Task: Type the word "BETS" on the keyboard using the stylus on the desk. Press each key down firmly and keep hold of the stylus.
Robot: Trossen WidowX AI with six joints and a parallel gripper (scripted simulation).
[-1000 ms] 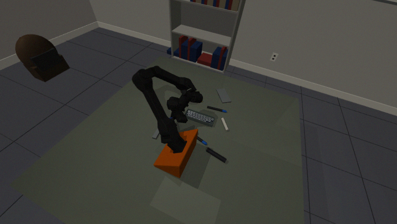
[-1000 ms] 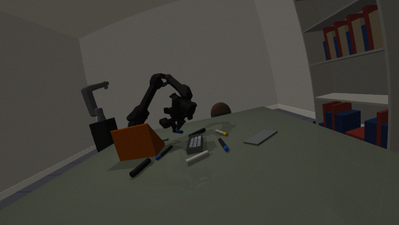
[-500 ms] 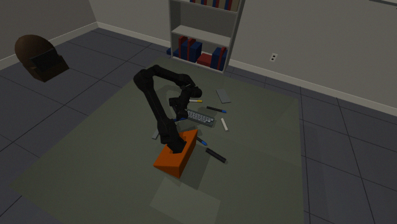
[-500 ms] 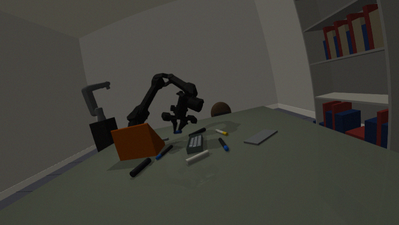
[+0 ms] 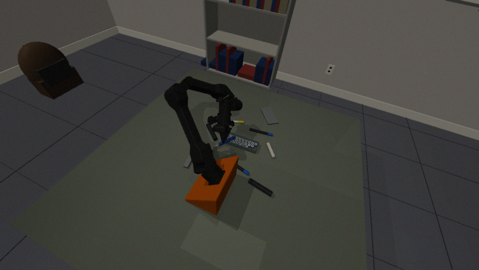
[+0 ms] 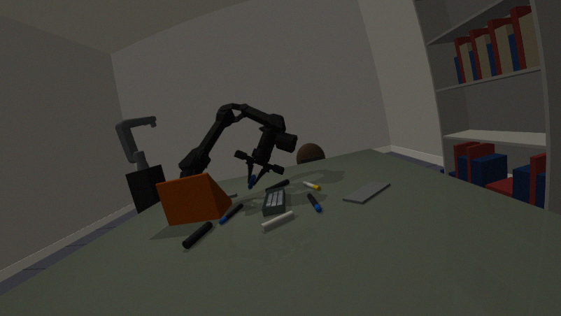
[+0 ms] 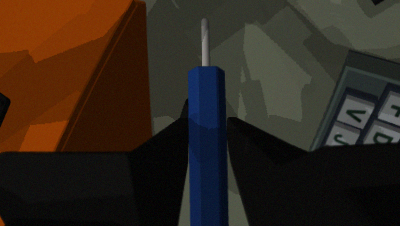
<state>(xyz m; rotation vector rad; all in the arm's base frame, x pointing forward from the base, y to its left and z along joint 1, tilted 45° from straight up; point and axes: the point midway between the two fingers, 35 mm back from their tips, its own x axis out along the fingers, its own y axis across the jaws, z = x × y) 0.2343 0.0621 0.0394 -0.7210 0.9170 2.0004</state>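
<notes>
Right now the yellow-tipped marker is 220 mm ahead of my gripper tip, 20 mm to the left of it and 60 mm below it. Round my gripper tip: blue stylus (10 mm behind, 10 mm to the left, 10 mm below); then white cylinder (100 mm ahead, 240 mm to the right, 60 mm below); then grey slab (370 mm ahead, 160 mm to the right, 60 mm below).
</notes>
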